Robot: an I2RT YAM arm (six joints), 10 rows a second.
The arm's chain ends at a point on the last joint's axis. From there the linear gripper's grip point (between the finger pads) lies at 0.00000 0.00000 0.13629 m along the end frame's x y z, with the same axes.
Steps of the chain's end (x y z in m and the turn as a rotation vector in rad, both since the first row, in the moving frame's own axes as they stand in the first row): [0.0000, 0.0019, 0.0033, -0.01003, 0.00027, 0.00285]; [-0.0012, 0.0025, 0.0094, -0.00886, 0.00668, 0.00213]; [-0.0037, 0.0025, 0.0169, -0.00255, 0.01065, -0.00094]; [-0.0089, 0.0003, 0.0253, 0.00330, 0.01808, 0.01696]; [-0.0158, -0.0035, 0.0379, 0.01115, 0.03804, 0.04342]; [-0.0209, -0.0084, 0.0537, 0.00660, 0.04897, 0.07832]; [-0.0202, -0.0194, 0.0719, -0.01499, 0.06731, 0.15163]
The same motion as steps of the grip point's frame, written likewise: [0.0000, 0.0033, 0.0033, -0.01003, 0.00027, 0.00285]; [-0.0003, 0.0037, 0.0094, -0.00886, 0.00668, 0.00213]; [-0.0022, 0.0028, 0.0169, -0.00255, 0.01065, -0.00094]; [-0.0064, -0.0001, 0.0253, 0.00330, 0.01808, 0.01696]; [-0.0106, -0.0049, 0.0378, 0.01115, 0.03804, 0.04342]; [-0.0142, -0.0090, 0.0535, 0.00660, 0.04897, 0.07832]; [-0.0112, -0.0167, 0.0716, -0.01499, 0.06731, 0.15163]
